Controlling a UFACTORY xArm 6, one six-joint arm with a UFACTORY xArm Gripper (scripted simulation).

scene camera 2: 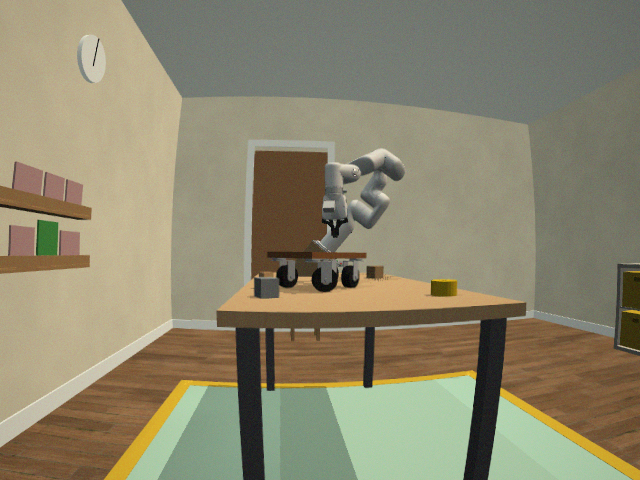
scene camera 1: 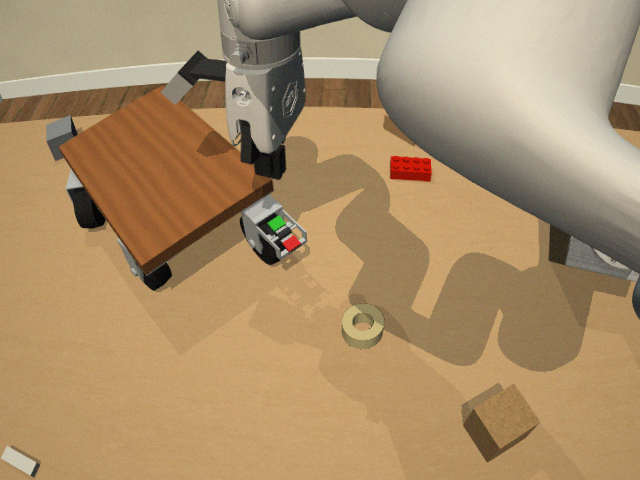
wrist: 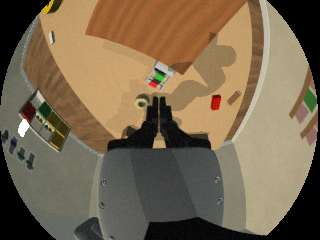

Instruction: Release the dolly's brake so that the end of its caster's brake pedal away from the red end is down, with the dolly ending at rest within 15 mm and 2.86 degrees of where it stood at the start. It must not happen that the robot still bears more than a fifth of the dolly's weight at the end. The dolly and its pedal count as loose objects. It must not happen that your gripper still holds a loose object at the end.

Note:
In view: my gripper (scene camera 1: 270,172), a grey cube (scene camera 1: 58,132), a brown cube (scene camera 1: 499,423) and a red toy brick (scene camera 1: 401,168).
My gripper also shows in scene camera 2 (scene camera 2: 335,237) and in the wrist view (wrist: 158,104). The wrist view does not show the grey cube: it is out of frame.

